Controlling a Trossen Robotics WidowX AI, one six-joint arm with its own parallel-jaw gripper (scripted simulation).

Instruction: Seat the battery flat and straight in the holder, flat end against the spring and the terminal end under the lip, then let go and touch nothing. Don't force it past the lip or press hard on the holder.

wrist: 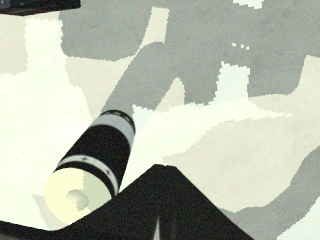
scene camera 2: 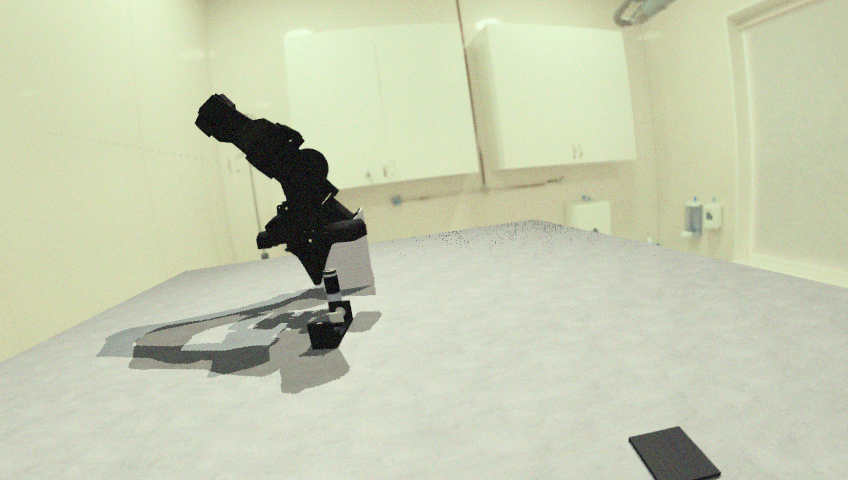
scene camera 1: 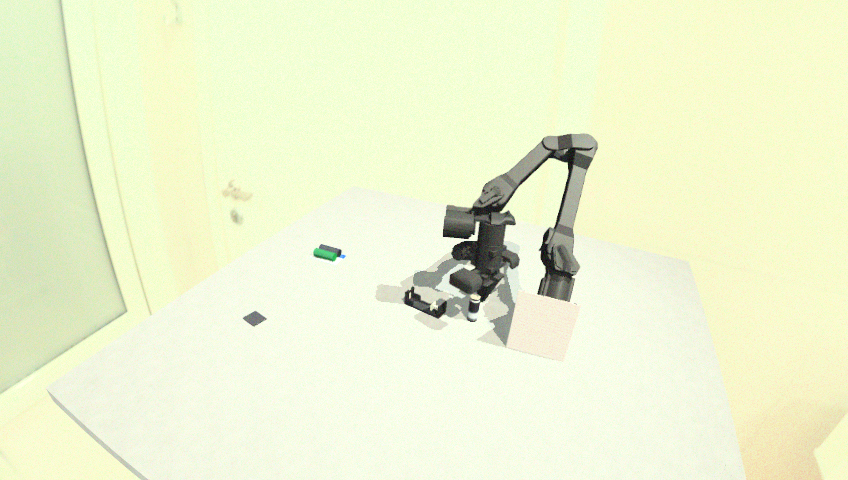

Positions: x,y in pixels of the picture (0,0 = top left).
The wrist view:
gripper: 163,175
battery: 90,174
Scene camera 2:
gripper: 318,284
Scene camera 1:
gripper: 481,301
